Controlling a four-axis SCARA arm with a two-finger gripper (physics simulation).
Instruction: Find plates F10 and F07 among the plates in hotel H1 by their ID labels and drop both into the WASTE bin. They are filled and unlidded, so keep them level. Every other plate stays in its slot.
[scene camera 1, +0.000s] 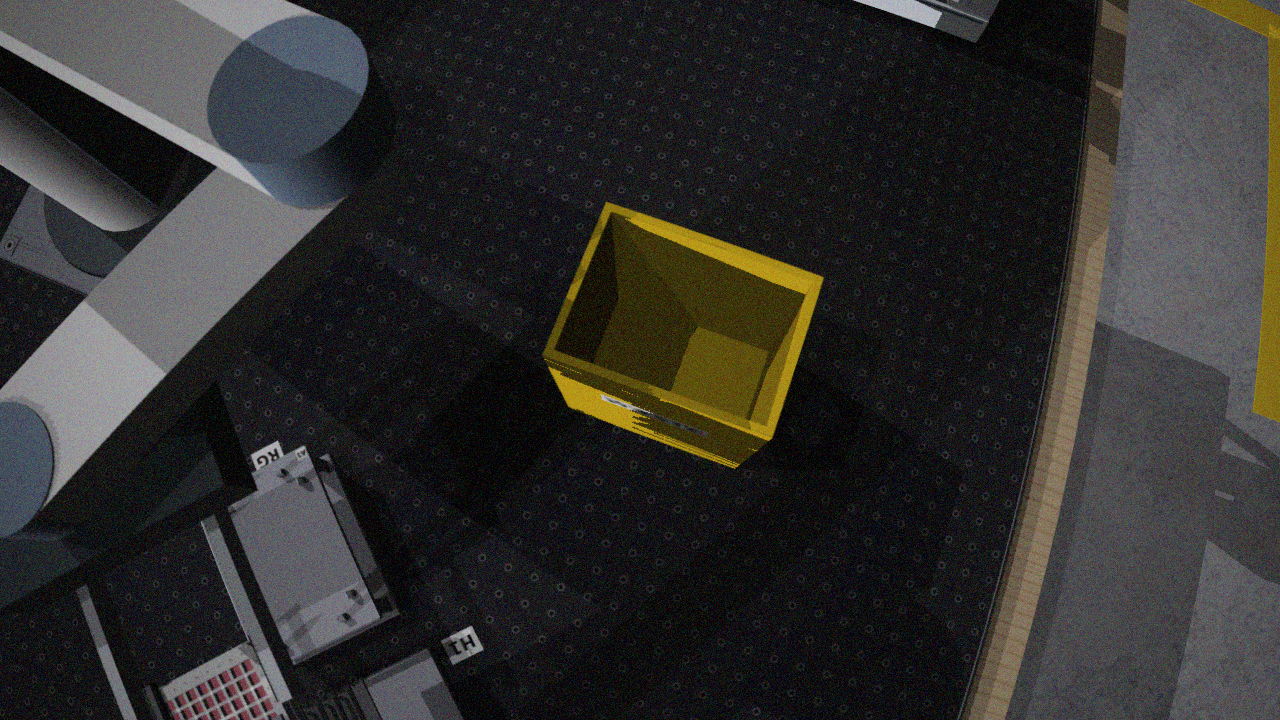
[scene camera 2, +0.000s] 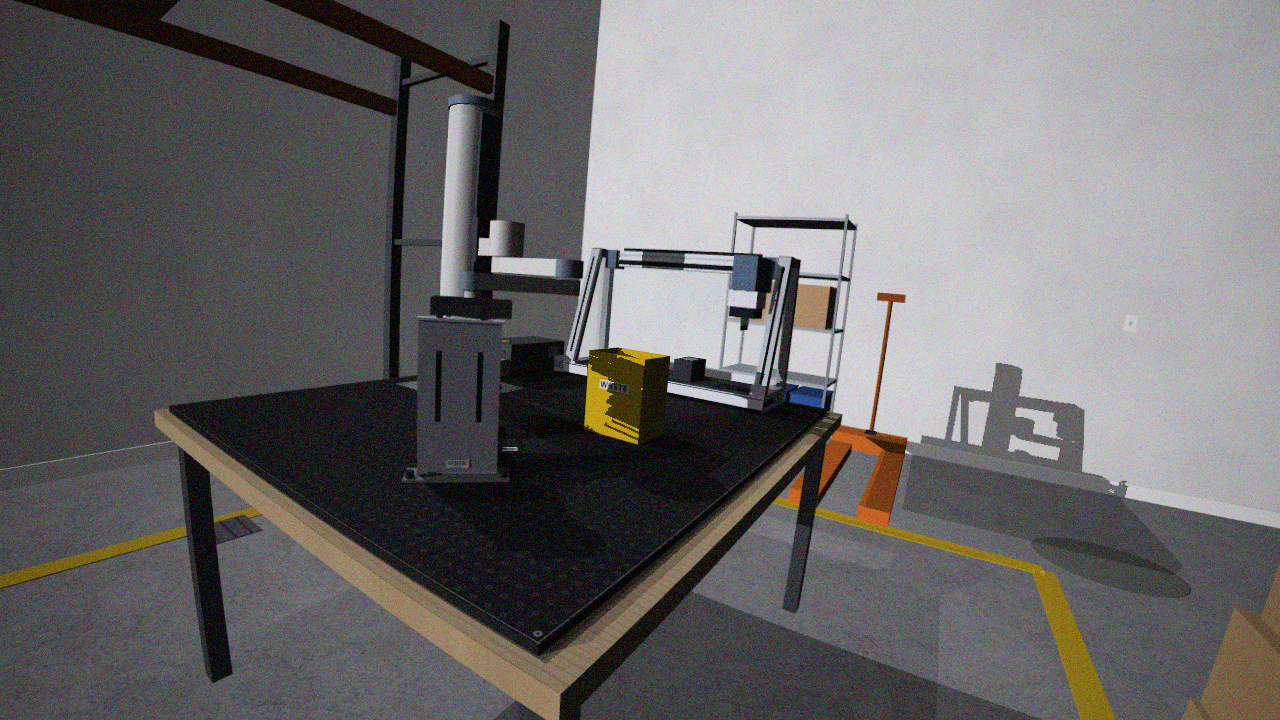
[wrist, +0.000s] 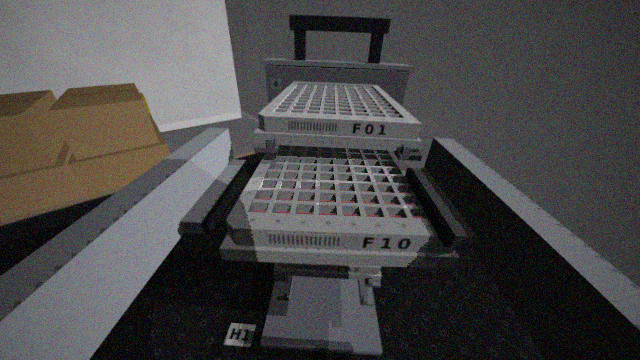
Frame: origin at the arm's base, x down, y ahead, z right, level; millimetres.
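Seen in the pictures: gripper, fingertip midpoint: (wrist: 329, 152); arm's base, link origin: (scene camera 1: 143, 178).
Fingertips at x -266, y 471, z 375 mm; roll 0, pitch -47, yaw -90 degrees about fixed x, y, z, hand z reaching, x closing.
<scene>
Offsets run from my fingertips to a thing's top centre. "pt": to the spot under its first point.
Plate F10 {dx +10, dy +12, dz +16 mm} (wrist: 327, 242), white with reddish wells, sits level below plate F01 {dx -13, dy +51, dz +53 mm} (wrist: 340, 126) in hotel H1 {pt dx -20, dy +95, dz +99 mm} (wrist: 339, 75). The label of F07 does not show. My gripper (wrist: 329, 152) is open, its two fingers wide apart on either side of F10, with visible gaps and nothing gripped. In scene camera 1, a plate with red wells (scene camera 1: 223, 689) shows below the finger bars at the bottom left; its label is not readable there. The yellow WASTE bin {dx +53, dy +175, dz -349 mm} (scene camera 1: 590, 401) (scene camera 2: 646, 394) stands upright on the table, and the visible part of its inside holds no plate.
A grey stand (scene camera 1: 299, 564) by the RG label {pt dx +253, dy -166, dz -148 mm} (scene camera 1: 267, 457) is close to the fingers. The H1 label {pt dx +253, dy +76, dz -59 mm} (scene camera 1: 462, 643) (wrist: 240, 335) lies beside a grey base {pt dx +245, dy +30, dz +35 mm} (wrist: 322, 312). A gantry machine (scene camera 2: 684, 259) stands behind the bin. Cardboard boxes (wrist: 100, 125) show beyond the left finger.
</scene>
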